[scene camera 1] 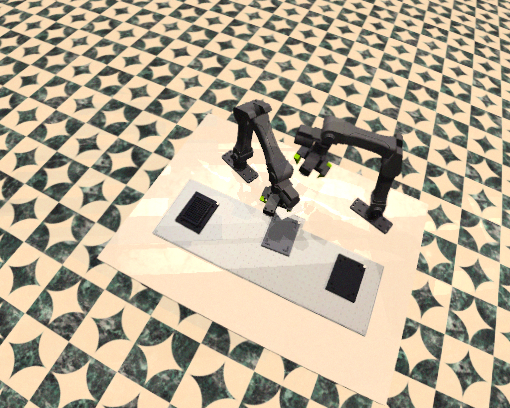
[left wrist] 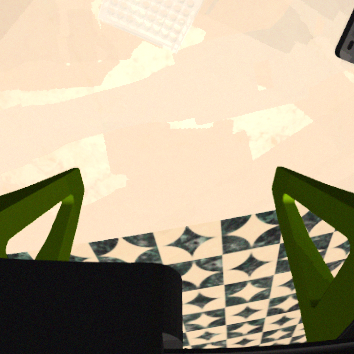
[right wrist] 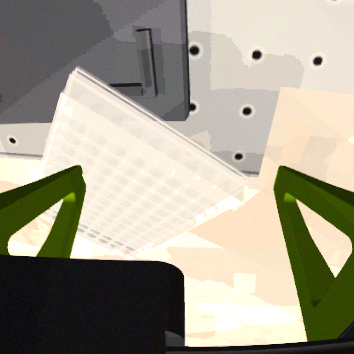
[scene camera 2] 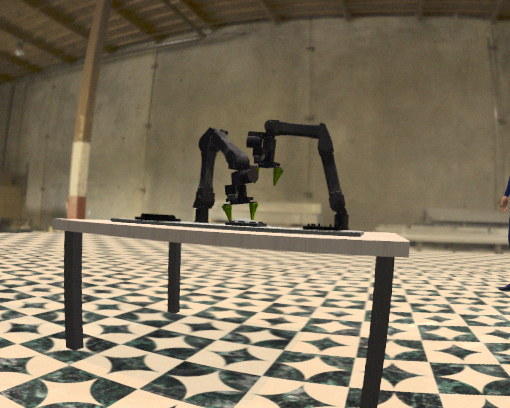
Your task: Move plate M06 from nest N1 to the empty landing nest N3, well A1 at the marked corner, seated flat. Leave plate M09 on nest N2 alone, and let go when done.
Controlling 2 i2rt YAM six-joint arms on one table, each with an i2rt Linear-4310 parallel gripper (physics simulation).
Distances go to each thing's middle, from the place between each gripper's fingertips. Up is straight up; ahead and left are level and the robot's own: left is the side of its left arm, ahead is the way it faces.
Labels:
Right now the clear white well plate [right wrist: 147,182] is 170 mm below my left hand, 90 mm ahead of it and 20 mm to the right of it. Round my left hand: nest with corner brackets [scene camera 1: 280,236]: 220 mm ahead, 170 mm below, 10 mm to the right; black nest [scene camera 1: 346,277]: 300 mm to the left, 290 mm ahead, 170 mm below.
I see the clear white well plate 40 mm to the left of my right hand and 20 mm behind it. Round my right hand: nest with corner brackets 110 mm ahead, 60 mm to the left; then black nest 360 mm to the left, 180 mm ahead.

